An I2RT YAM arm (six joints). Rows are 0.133 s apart.
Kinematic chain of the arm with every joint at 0, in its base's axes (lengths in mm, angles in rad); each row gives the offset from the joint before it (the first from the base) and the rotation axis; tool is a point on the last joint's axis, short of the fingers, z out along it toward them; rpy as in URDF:
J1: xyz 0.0 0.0 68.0 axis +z
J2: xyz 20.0 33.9 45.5 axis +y
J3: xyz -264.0 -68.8 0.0 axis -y
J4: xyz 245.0 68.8 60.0 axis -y
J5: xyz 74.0 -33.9 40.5 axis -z
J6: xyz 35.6 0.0 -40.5 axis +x
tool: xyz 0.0 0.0 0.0 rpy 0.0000 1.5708 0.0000
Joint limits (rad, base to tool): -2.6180..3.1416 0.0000..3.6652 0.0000..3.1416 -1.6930..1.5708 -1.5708..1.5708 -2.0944..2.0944
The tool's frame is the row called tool.
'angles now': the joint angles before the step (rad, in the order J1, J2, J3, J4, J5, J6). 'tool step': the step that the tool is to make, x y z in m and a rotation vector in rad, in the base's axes. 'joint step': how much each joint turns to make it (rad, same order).
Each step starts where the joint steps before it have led.
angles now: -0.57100 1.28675 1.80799 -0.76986 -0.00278 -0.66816
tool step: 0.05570 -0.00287 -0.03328 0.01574 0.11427 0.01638
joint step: 0.11020 0.11513 -0.03374 0.04219 0.10211 -0.01290
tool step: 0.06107 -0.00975 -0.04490 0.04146 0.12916 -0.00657
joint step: 0.06052 0.17134 0.00926 0.02562 0.06770 0.01284
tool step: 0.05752 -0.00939 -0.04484 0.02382 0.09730 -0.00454
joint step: 0.03819 0.19123 0.06014 0.02998 0.04383 0.01015
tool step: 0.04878 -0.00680 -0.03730 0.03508 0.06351 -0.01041
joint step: 0.02611 0.19168 0.12518 -0.01212 0.02281 0.03141
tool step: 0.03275 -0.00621 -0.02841 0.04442 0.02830 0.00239
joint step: 0.00911 0.14528 0.11517 -0.01787 -0.01586 0.03025
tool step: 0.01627 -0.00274 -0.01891 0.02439 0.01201 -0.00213
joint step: 0.00474 0.07431 0.04820 0.00282 -0.00776 0.01939
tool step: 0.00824 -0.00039 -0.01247 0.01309 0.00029 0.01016
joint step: 0.00351 0.03237 0.00413 0.02291 -0.01325 0.00465
